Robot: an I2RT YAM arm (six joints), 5 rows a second.
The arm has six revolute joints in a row. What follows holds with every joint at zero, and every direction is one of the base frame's. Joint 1 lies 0.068 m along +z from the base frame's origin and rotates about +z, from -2.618 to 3.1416 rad. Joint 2 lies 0.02 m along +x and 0.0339 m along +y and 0.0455 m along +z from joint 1 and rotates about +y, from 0 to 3.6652 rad. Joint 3 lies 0.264 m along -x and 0.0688 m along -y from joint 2 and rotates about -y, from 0 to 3.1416 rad. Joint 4 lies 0.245 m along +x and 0.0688 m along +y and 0.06 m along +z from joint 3 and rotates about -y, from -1.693 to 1.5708 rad. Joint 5 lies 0.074 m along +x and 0.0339 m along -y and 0.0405 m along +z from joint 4 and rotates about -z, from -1.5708 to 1.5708 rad. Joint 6 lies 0.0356 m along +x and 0.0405 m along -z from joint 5 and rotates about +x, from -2.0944 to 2.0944 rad. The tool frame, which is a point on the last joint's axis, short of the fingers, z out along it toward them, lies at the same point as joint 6; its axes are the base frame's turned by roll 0, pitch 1.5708 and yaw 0 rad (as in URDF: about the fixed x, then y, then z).
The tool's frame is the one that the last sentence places.
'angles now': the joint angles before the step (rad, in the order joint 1, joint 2, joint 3, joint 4, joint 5, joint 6). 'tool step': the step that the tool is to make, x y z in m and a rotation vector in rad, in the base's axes. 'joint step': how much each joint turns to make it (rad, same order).
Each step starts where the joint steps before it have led.
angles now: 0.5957 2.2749 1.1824 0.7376 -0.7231 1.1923
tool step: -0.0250 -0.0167 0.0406 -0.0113 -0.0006 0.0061
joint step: 0.0004 -0.1972 -0.1249 -0.0879 -0.0019 -0.0148
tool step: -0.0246 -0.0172 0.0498 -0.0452 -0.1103 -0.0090
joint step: 0.0022 -0.2251 -0.0777 -0.1563 0.0469 -0.1157
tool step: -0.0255 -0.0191 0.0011 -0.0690 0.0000 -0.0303
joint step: 0.0000 -0.1196 -0.1142 -0.0748 0.0507 -0.0503
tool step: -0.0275 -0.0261 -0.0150 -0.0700 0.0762 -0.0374
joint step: -0.0165 -0.1020 -0.1430 -0.0639 0.0259 -0.0046
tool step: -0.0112 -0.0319 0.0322 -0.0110 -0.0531 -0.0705
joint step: -0.0674 -0.1927 -0.0372 -0.1360 0.0219 -0.0362
